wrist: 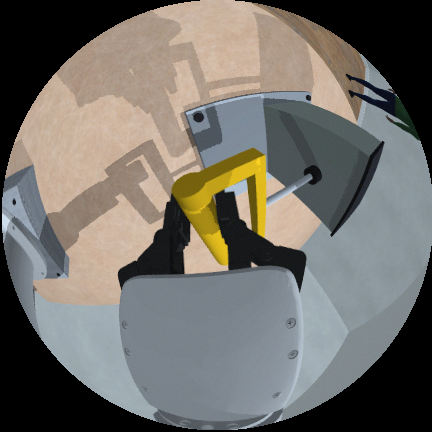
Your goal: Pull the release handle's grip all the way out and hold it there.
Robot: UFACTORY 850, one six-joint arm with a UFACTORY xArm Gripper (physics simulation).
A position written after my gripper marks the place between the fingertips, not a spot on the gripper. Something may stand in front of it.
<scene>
I see my gripper (200, 192) and a metal base plate (222, 128).
</scene>
